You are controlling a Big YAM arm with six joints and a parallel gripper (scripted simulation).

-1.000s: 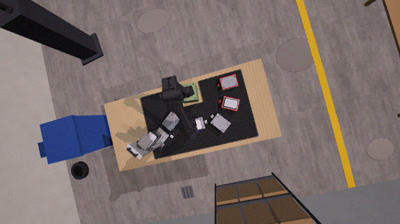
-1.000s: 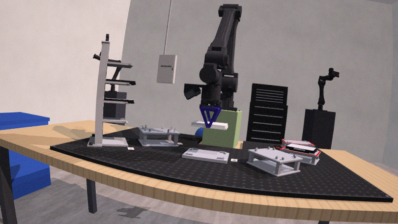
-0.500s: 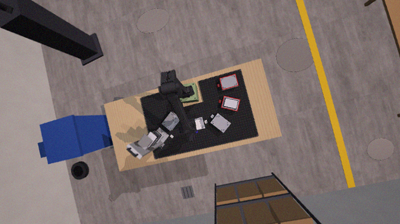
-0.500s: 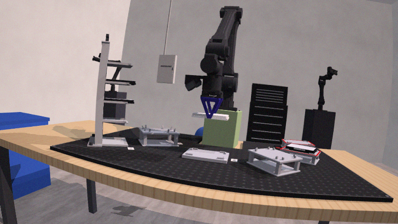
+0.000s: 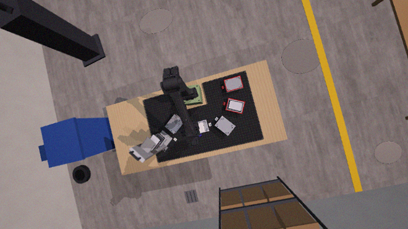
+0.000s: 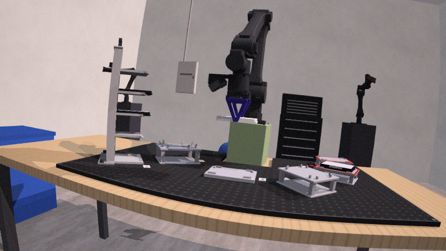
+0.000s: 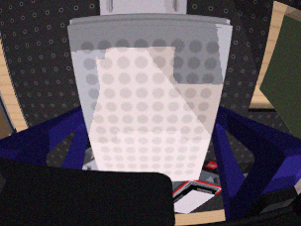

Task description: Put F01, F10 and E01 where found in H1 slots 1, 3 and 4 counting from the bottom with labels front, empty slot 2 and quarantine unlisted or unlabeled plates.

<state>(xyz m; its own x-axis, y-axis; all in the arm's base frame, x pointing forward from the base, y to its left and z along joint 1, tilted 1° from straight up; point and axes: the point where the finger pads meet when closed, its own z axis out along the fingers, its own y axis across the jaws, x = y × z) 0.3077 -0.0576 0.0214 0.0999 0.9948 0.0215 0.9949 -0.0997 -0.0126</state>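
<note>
My hand is 23 cm to the left of the regrip nest RG, 14 cm above it and 12 cm past it. From my hand the other things lie so: white well plate: right at my hand; A1 corner mark: 18 cm below, 7 cm to the left, 7 cm ahead; flat grey nest: 19 cm below, 1 cm ahead.
</note>
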